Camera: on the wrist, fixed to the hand. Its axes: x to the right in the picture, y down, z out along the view.
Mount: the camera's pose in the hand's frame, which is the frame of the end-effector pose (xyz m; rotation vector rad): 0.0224 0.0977 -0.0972 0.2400 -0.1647 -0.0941
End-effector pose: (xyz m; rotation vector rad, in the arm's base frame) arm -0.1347 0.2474 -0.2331 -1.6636 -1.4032 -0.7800
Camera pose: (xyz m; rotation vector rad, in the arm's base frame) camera -0.0306 0.1676 -0.1852 -1.5109 -1.6310 -0.5111
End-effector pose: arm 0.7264 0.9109 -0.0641 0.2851 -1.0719 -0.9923
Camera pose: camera 0.8627 0.9235 -0.0366 0.4588 -1.3410 -0.9839
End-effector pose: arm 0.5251 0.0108 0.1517 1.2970 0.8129 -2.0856
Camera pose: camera 0.6430 0.0138 0.0770 1.2054 0.5758 -2.3878
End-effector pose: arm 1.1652 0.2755 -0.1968 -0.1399 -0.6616 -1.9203
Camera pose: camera 1.2599 0.1793 -0.2325 -0.1176 -1.0192 -1.9153
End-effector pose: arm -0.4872 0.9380 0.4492 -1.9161 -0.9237 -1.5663
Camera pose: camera -0.4726 0.8073 0.4962 -1.8728 -1.2285 -1.2944
